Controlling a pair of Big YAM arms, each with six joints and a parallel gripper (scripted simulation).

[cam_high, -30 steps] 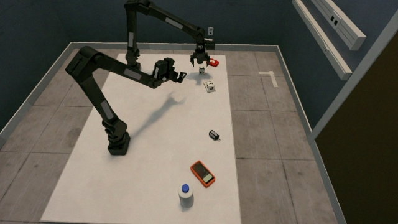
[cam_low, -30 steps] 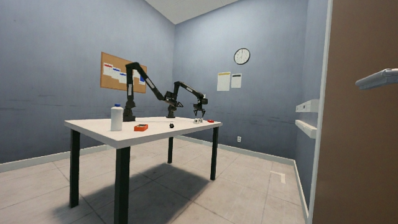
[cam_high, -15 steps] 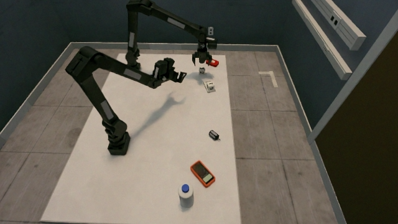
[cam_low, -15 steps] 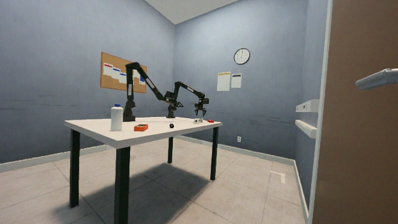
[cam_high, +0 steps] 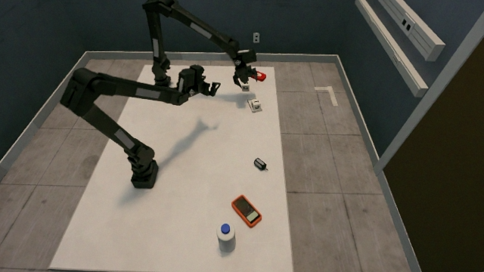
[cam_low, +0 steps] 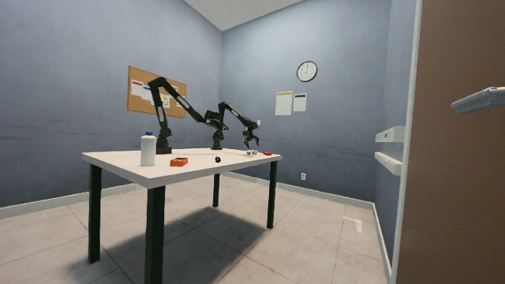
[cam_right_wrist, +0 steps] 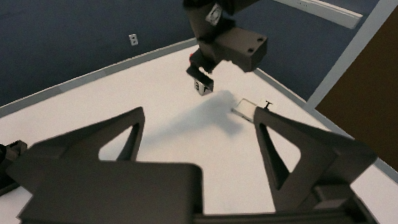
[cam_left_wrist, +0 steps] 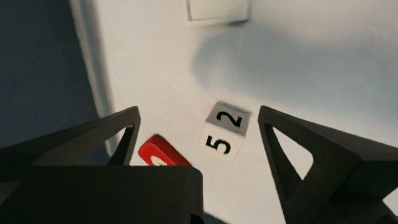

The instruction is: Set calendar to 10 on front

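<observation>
My left gripper is now 9 cm short of the red box, 18 cm to the right of it and 6 cm above it. Also, from my left hand: black object (53 cm to the right, 6 cm below); then orange device (9 cm behind, 75 cm to the right, 6 cm below).
</observation>
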